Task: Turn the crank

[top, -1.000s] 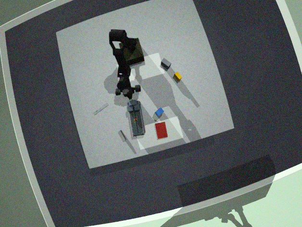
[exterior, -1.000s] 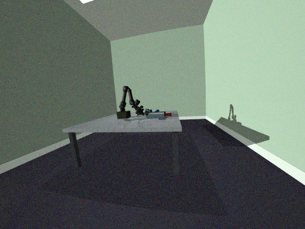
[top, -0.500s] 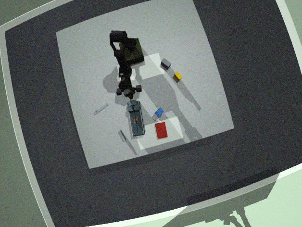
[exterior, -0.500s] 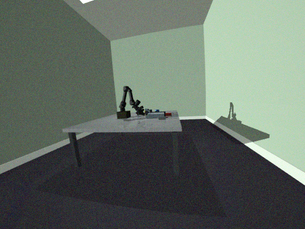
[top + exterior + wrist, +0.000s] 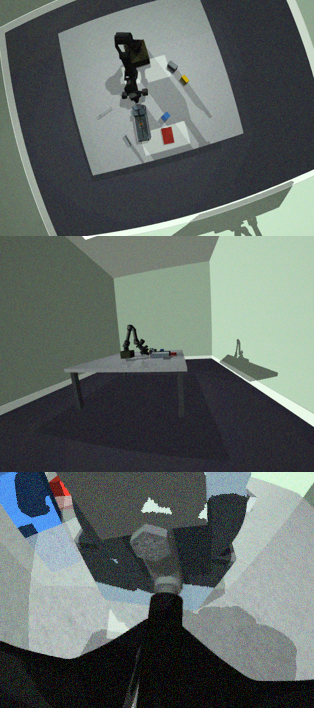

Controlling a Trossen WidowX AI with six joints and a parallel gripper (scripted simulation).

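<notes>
Now: the crank handle 20 mm behind my gripper tip and 30 mm above it. From my gripper tip the other things lie so: red pointer (160 mm ahead, 30 mm to the right, 50 mm above); then blue block (180 mm ahead, 160 mm to the left, 10 mm above); then pale strip (30 mm behind, 280 mm to the right, 30 mm below).
</notes>
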